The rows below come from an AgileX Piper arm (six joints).
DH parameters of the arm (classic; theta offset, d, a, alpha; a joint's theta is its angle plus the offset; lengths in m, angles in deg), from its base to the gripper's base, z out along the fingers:
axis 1: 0 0.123 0 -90
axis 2: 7.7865 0 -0.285 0
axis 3: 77.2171 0 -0.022 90
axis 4: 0 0.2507 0 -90
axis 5: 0 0 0 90
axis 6: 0 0.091 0 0
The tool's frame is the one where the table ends.
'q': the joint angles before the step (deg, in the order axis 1, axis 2, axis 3, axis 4, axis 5, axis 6). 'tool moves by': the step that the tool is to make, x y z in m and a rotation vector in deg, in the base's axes. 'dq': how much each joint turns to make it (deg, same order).
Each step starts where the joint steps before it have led.
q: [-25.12 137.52 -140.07 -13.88 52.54 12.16]
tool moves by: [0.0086 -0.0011 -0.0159 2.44 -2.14 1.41]
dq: [-0.27 1.89 0.05 3.86 -3.04 -0.90]
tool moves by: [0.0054 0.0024 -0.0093 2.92 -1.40 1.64]
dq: [-0.11 1.05 -0.04 4.52 -1.21 -1.73]
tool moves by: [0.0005 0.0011 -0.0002 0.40 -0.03 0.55]
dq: [0.02 0.04 -0.08 0.87 0.14 -0.69]
